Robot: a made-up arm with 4 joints. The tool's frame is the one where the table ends.
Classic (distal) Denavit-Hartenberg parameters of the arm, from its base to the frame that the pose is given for. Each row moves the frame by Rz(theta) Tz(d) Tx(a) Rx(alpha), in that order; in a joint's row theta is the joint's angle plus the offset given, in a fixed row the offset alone. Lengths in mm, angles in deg.
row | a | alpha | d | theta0
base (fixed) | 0 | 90 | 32.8 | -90
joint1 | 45 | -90 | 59.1 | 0
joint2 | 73.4 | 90 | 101.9 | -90
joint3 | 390.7 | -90 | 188.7 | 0
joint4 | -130.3 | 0 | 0 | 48.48
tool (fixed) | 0 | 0 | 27.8 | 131.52
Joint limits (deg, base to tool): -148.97..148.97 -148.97..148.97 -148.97..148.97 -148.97..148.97
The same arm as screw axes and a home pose.
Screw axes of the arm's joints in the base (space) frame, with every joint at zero. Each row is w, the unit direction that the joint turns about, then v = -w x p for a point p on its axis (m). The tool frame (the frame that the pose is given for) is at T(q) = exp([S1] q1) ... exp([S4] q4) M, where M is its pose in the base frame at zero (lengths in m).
S1: w -1 0 0 v 0 -0.0328 0
S2: w 0 0 1 v -0.045 0.0591 0
S3: w 0 1 0 v -0.1347 0 -0.1325
S4: w 0 0 1 v 0.1437 0.5232 0
M: xyz -0.4368 0.2413 0.1625 (m) rpy 0 0 0 (deg, as in URDF)
Joint limits (deg, base to tool): -148.97..148.97 -148.97..148.97 -148.97..148.97 -148.97..148.97

